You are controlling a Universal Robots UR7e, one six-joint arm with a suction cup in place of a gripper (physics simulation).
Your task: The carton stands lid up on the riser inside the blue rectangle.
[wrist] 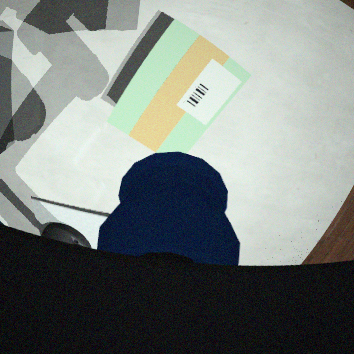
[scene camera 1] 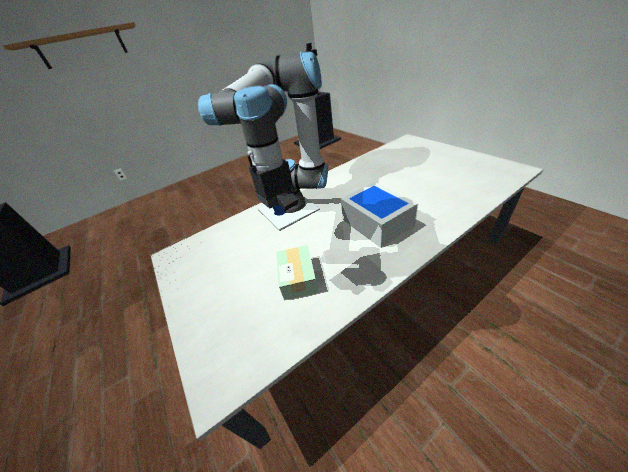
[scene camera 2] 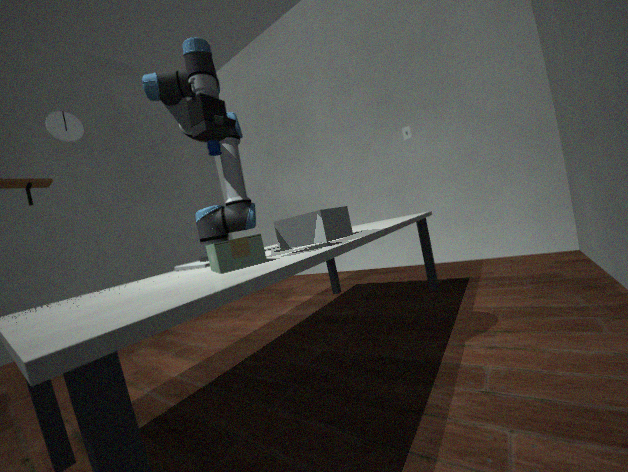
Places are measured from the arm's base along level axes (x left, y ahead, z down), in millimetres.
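Pixels of known places: hand, tool point: (wrist: 172,202) (scene camera 1: 280,211) (scene camera 2: 215,153).
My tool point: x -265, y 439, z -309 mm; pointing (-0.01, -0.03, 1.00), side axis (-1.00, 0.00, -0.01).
Note:
Ahead of a thing's pixels: the offset from my tool point to its top centre. Level surfaces: height alone.
The light green carton {dy -19, dx +6, dz +246 mm} (scene camera 1: 306,258) (scene camera 2: 223,257) (wrist: 150,75) stands on the table, apart from the riser. Its upward face has an orange band and a white label with a barcode. The grey box-shaped riser {dy -18, dx +452, dz +204 mm} (scene camera 1: 361,221) (scene camera 2: 299,232) stands farther along the table. The blue rectangle {dy -18, dx +452, dz +204 mm} (scene camera 1: 378,200) lies on its top with nothing on it; it does not show in the scene camera 2 or wrist views. My gripper (scene camera 1: 278,210) (scene camera 2: 214,148) (wrist: 174,182), a dark blue suction cup, is open and empty. It hangs high above the table, apart from the carton.
The white table {dz +325 mm} (scene camera 1: 228,304) (scene camera 2: 126,299) carries the carton, the riser and the arm. The arm's base plate (scene camera 1: 280,222) lies near the table's back edge, left of the riser. Dark shadows fall beside the carton and riser. A wooden wall rail (scene camera 1: 71,36) is at the upper left.

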